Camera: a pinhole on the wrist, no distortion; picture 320 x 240 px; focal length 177.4 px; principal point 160.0 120.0 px. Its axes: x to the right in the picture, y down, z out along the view. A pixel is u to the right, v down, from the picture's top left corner.
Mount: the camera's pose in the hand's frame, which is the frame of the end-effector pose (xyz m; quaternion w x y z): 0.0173 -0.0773 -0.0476 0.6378 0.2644 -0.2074 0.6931
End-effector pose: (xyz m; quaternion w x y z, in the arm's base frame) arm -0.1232 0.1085 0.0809 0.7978 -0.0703 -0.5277 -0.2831
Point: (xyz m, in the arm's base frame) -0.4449 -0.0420 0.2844
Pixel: 190.2 76.9
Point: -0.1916 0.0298 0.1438
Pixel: 260.2 35.0
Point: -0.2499 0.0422 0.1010
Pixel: 232.8 149.5
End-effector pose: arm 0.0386 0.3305 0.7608 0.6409 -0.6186 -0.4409 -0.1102
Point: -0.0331 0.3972 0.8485
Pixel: 259.7 86.7
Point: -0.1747 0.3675 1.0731
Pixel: 69.9 83.9
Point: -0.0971 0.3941 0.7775
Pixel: 290.0 216.1
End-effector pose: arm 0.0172 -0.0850 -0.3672 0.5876 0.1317 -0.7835 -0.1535
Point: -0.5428 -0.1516 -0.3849
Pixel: 309.0 73.3
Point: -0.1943 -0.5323 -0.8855
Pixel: 104.3 215.7
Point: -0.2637 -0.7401 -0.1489
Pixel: outside the picture
